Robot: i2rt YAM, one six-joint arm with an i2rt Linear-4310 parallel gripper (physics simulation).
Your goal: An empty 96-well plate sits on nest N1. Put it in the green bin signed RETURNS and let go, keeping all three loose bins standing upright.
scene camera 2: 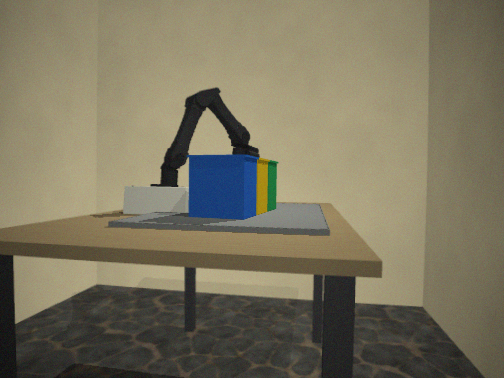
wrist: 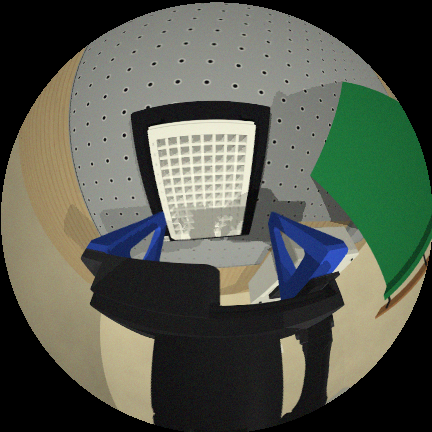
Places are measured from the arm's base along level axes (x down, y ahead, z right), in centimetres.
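Pixels of known places: gripper, fingertip midpoint: [wrist: 216, 217]; arm's base at its link origin: [scene camera 2: 168, 189].
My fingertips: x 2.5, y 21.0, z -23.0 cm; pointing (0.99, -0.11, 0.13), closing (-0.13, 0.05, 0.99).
Ahead of a thing's pixels: the offset from my fingertips to its top centre. "pt": to the spot under its first point. Level surfaces: height alone.
The white 96-well plate {dy +1.4, dx +1.9, dz -1.0 cm} [wrist: 206, 170] sits in the black-framed nest {pt dy +5.4, dx +3.3, dz -6.6 cm} [wrist: 141, 150] in the middle of the wrist view, its near end in shadow. My gripper [wrist: 216, 217] is open, its blue fingers apart on either side of the plate's near end and above it. In the scene view the fingers are hidden behind the blue bin. The green bin {dy +9.7, dx -13.5, dz +20.4 cm} [wrist: 375, 170] [scene camera 2: 272, 186] stands upright, to the right of the nest in the wrist view. Its inside does not show. The yellow bin {dy +6.9, dx -13.5, dz +33.4 cm} [scene camera 2: 262, 187] and the blue bin {dy +4.1, dx -13.5, dz +46.4 cm} [scene camera 2: 220, 187] stand upright beside it.
The grey perforated board {dx +4.5 cm} [scene camera 2: 300, 220] [wrist: 115, 90] lies on the wooden table {dx +5.8 cm} [scene camera 2: 200, 245] [wrist: 47, 150]. The white box [scene camera 2: 150, 199] under the arm's base stands at the left in the scene view. The green bin's wall rises close to the nest's right side.
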